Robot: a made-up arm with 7 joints.
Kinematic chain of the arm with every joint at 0, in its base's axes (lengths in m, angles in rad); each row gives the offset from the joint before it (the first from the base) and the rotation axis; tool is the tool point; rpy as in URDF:
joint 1: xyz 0 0 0.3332 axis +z
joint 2: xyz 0 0 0 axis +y
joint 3: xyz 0 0 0.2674 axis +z
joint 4: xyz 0.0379 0 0 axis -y
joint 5: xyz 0.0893 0 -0.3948 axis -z
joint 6: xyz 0 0 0 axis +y
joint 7: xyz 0.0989 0 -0.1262 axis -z
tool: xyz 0 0 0 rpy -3.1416 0 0
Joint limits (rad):
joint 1: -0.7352..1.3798
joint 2: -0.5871..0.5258
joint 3: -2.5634..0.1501
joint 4: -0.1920..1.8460
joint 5: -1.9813..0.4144
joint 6: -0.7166..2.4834
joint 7: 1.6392..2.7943
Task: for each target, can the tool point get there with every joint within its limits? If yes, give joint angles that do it. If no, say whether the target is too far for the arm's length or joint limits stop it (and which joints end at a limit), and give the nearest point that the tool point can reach.
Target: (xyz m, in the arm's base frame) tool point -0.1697 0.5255 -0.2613
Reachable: no: joint limits stop it (at a limit: joint 1, joint 2, joint 3) | nearest point -0.0479 0.3873 0.0376 | short by 0.351 m
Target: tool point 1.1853 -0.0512 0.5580
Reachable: no: too far | nearest point 0.7311 -0.0316 0.5403 | short by 0.455 m
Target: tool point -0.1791 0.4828 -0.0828
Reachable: no: joint limits stop it (at a limit: joint 1, joint 2, joint 3) | nearest point -0.0760 0.4043 0.0616 | short by 0.194 m
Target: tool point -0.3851 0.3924 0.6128
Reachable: no: joint limits stop it (at a limit: joint 1, joint 3, joint 4, joint 6) | nearest point -0.4447 0.3182 0.6100 | short by 0.095 m
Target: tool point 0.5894 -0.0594 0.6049
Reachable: yes | joints 0.4554 0.1306 -0.4855 1.6760 -0.6658 1.3174 2.2241
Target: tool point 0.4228 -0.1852 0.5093
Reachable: yes | joints 0.2120 -0.3942 -0.4459 1.0554 -0.6669 1.3851 2.6640
